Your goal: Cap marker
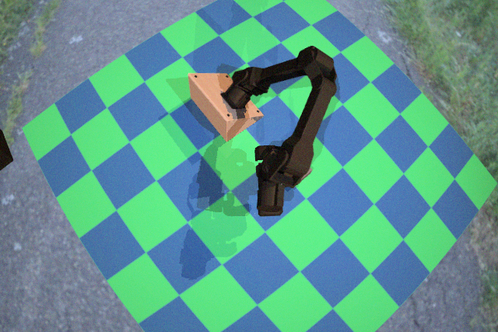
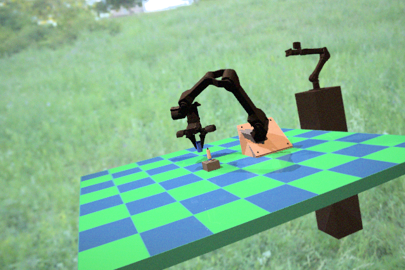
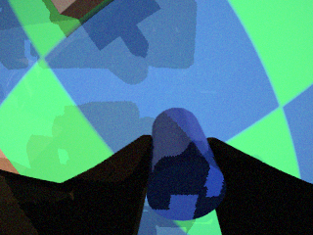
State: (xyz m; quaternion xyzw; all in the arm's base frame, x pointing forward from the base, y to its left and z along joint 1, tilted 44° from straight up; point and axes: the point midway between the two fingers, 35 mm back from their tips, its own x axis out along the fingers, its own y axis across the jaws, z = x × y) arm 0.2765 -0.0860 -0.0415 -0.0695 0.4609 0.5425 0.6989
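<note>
Now: gripper tip 13 cm to the right of the holder block and 6 cm above it. From my gripper tip the other things lie so: blue cap (1 cm above).
</note>
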